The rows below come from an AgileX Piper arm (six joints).
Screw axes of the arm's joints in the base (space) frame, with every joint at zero. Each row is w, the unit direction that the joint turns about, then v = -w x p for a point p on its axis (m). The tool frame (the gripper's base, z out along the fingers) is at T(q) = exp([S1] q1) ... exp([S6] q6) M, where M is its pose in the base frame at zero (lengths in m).
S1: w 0 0 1 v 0.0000 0.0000 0.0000
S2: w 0 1 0 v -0.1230 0.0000 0.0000
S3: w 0 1 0 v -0.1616 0.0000 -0.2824
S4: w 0.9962 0 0.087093 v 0.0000 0.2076 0.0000
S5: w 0 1 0 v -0.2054 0.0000 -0.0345
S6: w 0.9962 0 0.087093 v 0.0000 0.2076 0.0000
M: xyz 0.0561 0.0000 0.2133 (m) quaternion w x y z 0.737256 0 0.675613 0
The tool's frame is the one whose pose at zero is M.
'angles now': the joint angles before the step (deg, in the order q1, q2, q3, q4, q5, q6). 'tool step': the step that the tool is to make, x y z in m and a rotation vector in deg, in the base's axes. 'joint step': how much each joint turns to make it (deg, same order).
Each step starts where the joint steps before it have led.
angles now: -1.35 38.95 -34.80 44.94 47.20 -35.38
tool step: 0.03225 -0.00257 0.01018 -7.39 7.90 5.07
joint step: 0.12 10.91 -8.80 -7.59 7.47 -0.01
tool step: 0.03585 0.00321 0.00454 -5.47 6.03 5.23
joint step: 2.41 10.44 -8.15 -5.58 4.54 -0.02
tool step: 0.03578 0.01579 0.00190 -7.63 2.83 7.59
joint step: 5.90 9.68 -8.52 -7.51 2.50 0.01
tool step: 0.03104 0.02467 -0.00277 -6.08 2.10 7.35
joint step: 5.97 8.74 -7.84 -5.72 2.40 0.00
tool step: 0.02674 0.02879 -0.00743 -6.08 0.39 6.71
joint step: 5.67 7.90 -7.03 -5.77 1.24 -0.12
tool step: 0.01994 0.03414 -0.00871 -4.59 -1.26 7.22
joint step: 5.52 6.87 -6.29 -4.38 0.14 -1.24
